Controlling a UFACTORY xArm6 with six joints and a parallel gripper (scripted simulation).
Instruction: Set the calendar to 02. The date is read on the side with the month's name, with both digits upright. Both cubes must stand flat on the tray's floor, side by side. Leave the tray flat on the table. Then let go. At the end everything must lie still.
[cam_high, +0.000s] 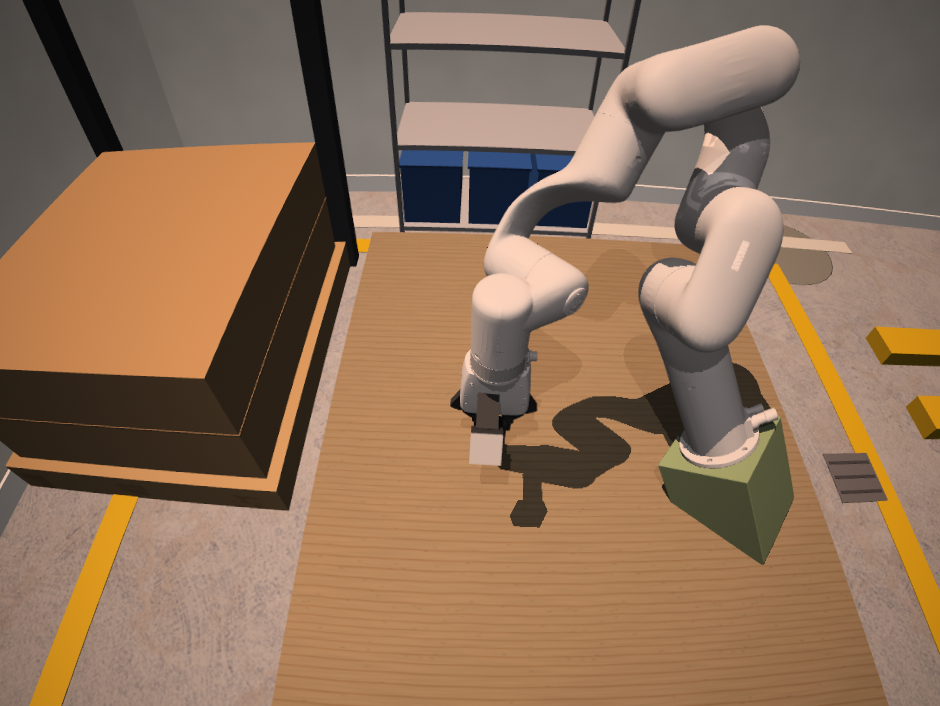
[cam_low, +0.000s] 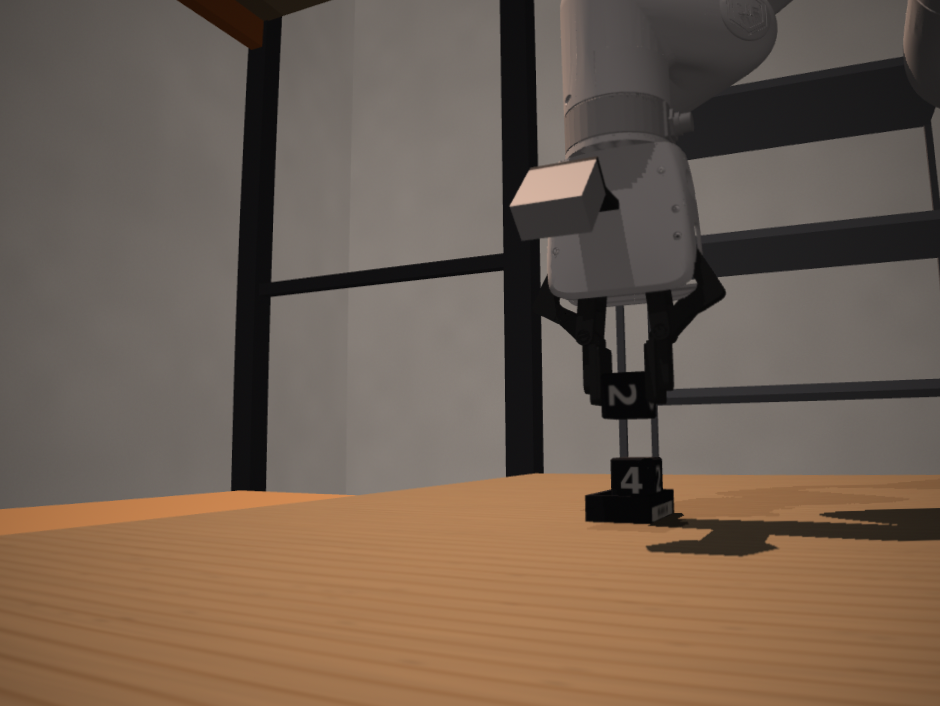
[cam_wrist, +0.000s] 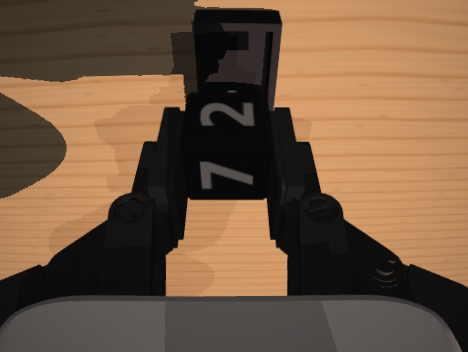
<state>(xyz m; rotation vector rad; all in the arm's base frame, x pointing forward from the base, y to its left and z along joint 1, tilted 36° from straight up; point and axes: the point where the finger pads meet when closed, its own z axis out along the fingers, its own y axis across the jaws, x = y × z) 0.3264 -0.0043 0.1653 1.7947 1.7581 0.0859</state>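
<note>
The black calendar tray lies 90 mm below my hand and 20 mm to the right of it. Round my hand: cube: 10 mm below.
</note>
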